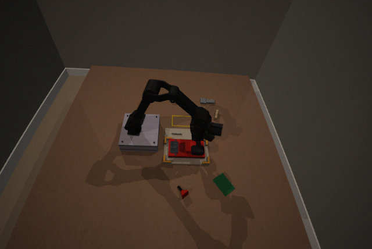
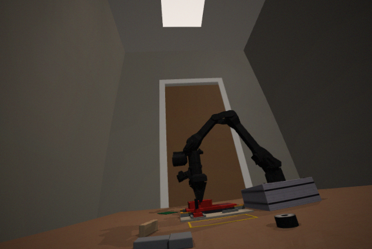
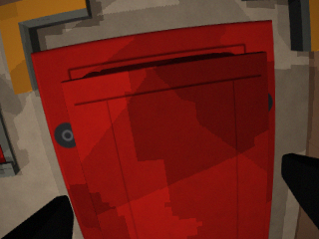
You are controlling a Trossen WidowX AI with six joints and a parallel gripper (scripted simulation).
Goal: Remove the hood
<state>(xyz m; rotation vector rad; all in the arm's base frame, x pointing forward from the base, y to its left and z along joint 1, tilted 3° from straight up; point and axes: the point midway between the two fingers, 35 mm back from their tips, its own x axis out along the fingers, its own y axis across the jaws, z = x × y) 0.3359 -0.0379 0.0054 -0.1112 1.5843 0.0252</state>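
My gripper tip is 1 cm above the red hood. Round my gripper tip: wooden block (14 cm ahead, 27 cm to the left, 3 cm below); then black ring (16 cm behind, 36 cm to the left, 4 cm below); then green card (17 cm ahead, 18 cm to the right, 5 cm below).
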